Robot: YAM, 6 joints.
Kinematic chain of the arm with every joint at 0, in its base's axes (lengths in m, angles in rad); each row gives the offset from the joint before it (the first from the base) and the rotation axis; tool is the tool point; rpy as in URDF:
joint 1: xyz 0 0 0.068 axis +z
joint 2: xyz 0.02 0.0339 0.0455 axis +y
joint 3: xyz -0.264 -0.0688 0 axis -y
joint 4: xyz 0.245 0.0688 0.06 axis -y
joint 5: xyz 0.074 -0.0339 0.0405 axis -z
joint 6: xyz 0.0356 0 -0.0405 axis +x
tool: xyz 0 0 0 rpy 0 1.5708 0
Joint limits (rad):
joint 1: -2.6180..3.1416
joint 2: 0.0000..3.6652
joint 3: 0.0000..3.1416
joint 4: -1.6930..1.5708
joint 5: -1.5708..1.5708
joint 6: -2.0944..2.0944
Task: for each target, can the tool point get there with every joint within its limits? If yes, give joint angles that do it. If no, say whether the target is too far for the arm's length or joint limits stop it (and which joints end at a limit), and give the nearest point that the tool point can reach.
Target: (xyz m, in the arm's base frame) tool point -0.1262 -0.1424 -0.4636
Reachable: no: joint limits stop it (at a limit: joint 2) | nearest point -0.1337 -0.1509 -0.3773 | short by 0.087 m
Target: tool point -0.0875 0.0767 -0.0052
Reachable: yes | joints 2.5550 2.2561 0.4729 -0.6251 0.4496 1.0312
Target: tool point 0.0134 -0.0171 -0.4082
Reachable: no: joint limits stop it (at a limit: joint 2) | nearest point 0.0411 -0.0524 -0.3312 | short by 0.089 m
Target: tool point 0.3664 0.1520 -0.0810
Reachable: yes | joints 0.4463 2.6424 1.3376 -0.0494 0.6331 1.5527
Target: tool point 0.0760 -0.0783 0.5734
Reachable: yes | joints 2.6211 0.5222 1.5018 0.4053 -1.0074 1.4464
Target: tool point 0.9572 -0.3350 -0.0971
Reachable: no: too far | nearest point 0.5968 -0.2089 -0.0162 | short by 0.390 m
